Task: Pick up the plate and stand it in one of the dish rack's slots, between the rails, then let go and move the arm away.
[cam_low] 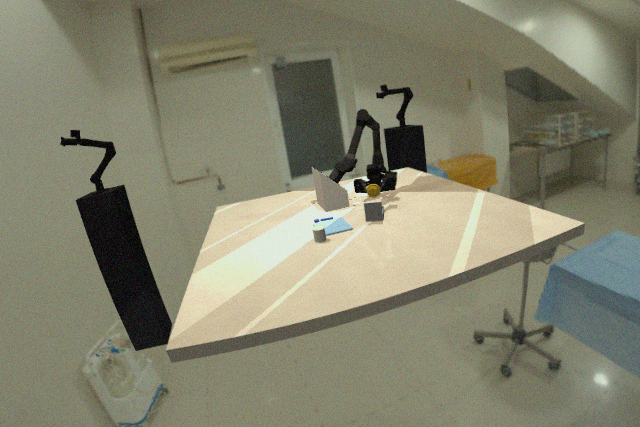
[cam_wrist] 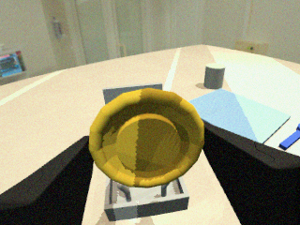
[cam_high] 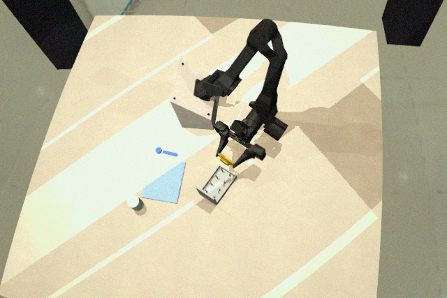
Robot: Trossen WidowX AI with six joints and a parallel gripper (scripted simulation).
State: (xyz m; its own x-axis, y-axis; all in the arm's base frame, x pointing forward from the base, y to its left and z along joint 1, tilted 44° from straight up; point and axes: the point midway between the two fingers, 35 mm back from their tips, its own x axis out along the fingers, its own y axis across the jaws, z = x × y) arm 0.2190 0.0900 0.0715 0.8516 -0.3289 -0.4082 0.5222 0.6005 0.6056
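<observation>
Right now my gripper tip is 5 cm short of the dish rack, 3 cm to the left of it and 7 cm above it. Also, from my gripper tip: blue spoon (6 cm behind, 23 cm to the right, 9 cm below); then plate (1 cm behind); then light blue mat (4 cm ahead, 22 cm to the right, 9 cm below).
</observation>
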